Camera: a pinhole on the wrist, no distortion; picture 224 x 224 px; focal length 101.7 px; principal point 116.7 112.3 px. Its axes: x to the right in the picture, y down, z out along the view. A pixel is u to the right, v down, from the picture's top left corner.
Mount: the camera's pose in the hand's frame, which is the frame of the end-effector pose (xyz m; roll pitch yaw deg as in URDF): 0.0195 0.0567 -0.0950 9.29 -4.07 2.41
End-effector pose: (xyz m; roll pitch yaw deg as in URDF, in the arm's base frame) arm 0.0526 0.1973 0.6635 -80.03 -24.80 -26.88
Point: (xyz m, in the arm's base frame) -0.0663 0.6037 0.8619
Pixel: 80.7 69.5
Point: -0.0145 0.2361 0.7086
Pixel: 65.7 33.9
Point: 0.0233 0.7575 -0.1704
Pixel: outside the picture
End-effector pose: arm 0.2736 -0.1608 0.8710 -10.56 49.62 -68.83
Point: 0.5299 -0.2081 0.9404
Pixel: 133.4 182.9
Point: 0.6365 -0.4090 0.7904
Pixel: 216.5 173.3
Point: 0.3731 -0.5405 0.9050
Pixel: 173.7 86.6
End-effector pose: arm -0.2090 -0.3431 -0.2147 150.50 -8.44 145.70
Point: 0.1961 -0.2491 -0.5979
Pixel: 58.4 139.9
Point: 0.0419 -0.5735 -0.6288
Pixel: 27.0 69.6
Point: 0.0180 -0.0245 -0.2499
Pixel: outside the picture
